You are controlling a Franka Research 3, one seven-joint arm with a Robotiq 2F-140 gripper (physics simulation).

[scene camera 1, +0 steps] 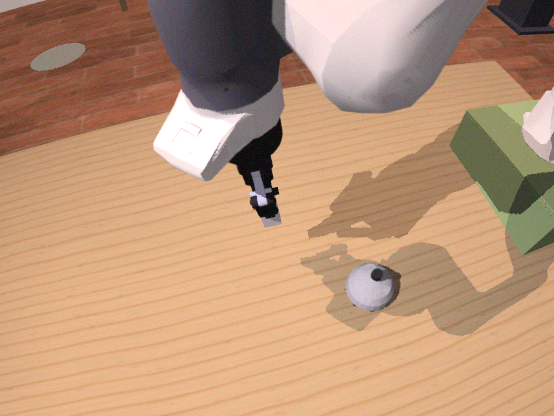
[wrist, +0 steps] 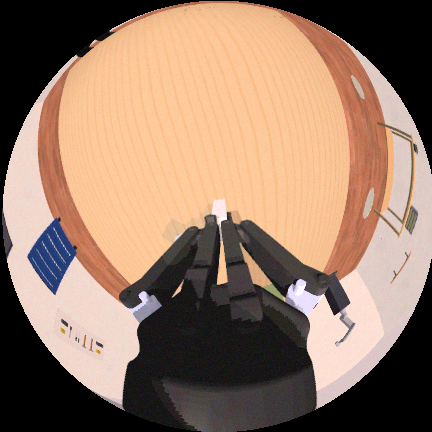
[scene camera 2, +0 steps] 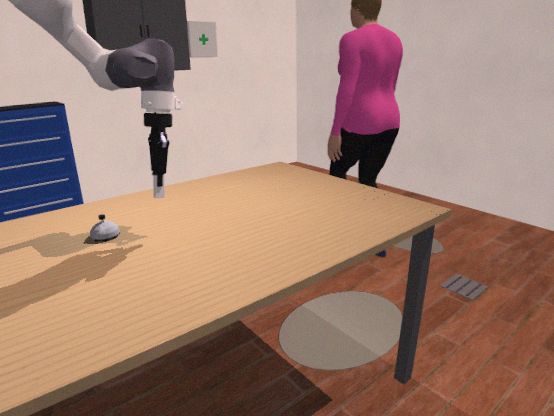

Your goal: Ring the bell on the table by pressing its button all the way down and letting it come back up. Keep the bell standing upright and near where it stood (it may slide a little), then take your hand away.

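Note:
A grey domed bell (scene camera 1: 370,287) (scene camera 2: 104,231) stands upright on the wooden table (scene camera 1: 150,310) (scene camera 2: 240,240) (wrist: 210,110). Its black button (scene camera 1: 377,274) (scene camera 2: 102,217) sticks up at the top. In the wrist view the bell is almost wholly hidden behind the gripper's left finger linkage. My gripper (scene camera 1: 271,220) (scene camera 2: 158,186) (wrist: 220,207) is shut and empty, pointing down. It hangs above the table, apart from the bell: up and to the left of it in scene camera 1, to the right of it and higher in scene camera 2.
A green block-shaped base (scene camera 1: 490,165) stands at the right in scene camera 1, with a white part on it. A person in a pink top (scene camera 2: 372,80) stands beyond the table's far corner. A blue drawer cabinet (scene camera 2: 35,160) (wrist: 52,255) stands behind the table.

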